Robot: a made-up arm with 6 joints.
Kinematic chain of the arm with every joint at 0, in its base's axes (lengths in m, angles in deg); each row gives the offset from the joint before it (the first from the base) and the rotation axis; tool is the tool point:
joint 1: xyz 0 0 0.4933 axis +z
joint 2: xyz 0.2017 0 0 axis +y
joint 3: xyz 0 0 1.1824 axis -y
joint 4: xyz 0 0 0.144 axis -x
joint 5: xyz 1.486 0 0 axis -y
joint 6: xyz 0.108 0 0 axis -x
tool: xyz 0 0 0
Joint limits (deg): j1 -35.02..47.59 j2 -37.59..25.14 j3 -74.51..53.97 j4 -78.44..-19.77 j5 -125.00..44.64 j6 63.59..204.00
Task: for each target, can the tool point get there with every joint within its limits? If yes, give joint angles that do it. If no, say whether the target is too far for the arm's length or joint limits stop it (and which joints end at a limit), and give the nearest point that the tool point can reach.
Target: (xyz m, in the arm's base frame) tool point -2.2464 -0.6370 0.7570
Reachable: no: joint limits stop it (at a limit: joint 2, joint 3, joint 4, joint 5) | nearest point -0.6639 -0.1882 2.8503 | short by 2.662 m
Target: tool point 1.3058 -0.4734 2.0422
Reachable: yes | joints -20.23 -17.52 -7.23 -55.24 -4.72 177.07
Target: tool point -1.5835 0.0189 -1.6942
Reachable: no: joint limits stop it (at a limit: joint 1, joint 2, joint 3) | nearest point 0.3229 0.4238 0.0036 | short by 2.585 m
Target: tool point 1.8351 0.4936 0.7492
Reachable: yes | joints 15.03 17.54 -20.60 -57.30 -0.50 79.18
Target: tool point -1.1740 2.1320 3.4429
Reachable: no: too far | nearest point -0.6514 0.4251 2.9866 | short by 1.842 m
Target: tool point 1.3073 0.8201 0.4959
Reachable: yes | joints 29.37 17.36 -33.91 -43.12 -84.77 143.84
